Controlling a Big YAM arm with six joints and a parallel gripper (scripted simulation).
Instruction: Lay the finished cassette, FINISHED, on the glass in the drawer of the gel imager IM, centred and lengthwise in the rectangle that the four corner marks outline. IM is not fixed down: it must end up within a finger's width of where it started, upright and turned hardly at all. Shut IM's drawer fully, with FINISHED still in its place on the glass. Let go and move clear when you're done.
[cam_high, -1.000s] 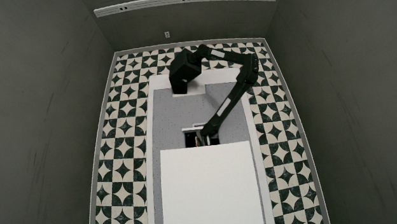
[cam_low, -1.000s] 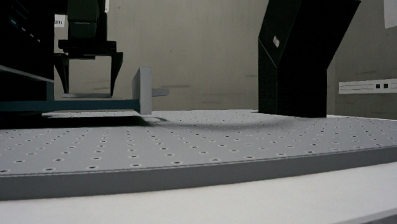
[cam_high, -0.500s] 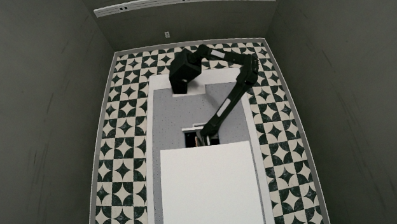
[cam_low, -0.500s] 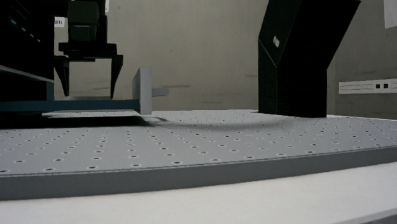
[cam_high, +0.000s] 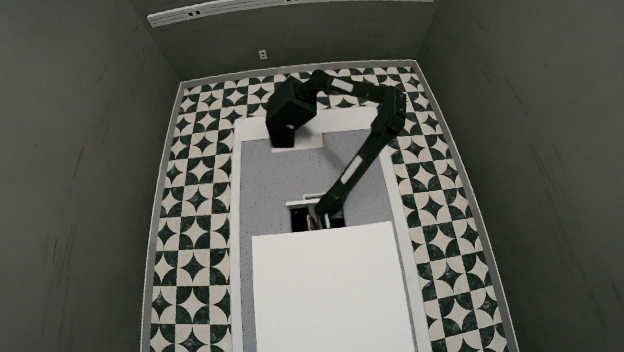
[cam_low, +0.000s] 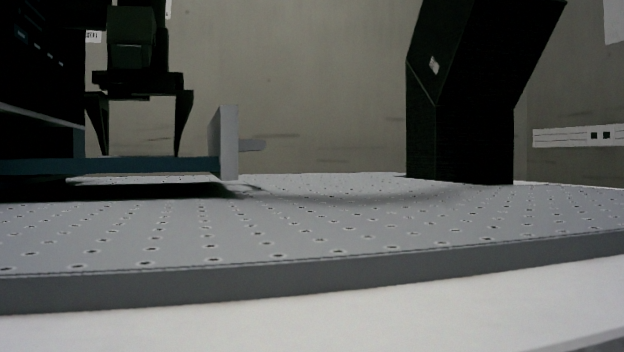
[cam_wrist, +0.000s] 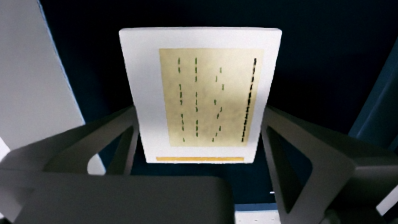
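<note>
Now: the cassette FINISHED 10 mm below my hand. Also, from my hand: drawer: 20 mm ahead, 10 mm below.
</note>
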